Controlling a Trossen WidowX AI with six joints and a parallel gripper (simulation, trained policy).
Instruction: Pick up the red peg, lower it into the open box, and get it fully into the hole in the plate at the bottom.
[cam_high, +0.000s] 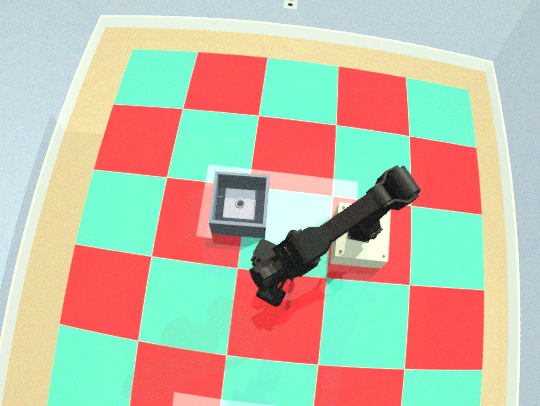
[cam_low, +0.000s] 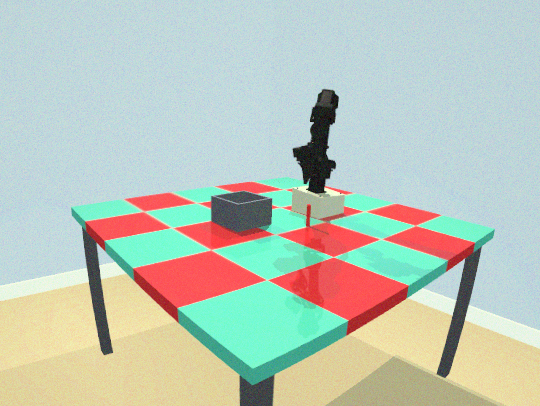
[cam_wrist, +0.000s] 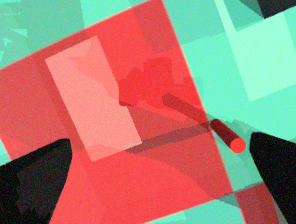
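Now: the red peg 5 cm behind my gripper tip, 6 cm to the right of it and 12 cm below it. The rest, counted from my gripper tip: plate (14 cm ahead, 21 cm to the right, 12 cm below); grey box (14 cm ahead, 21 cm to the right, 14 cm below).
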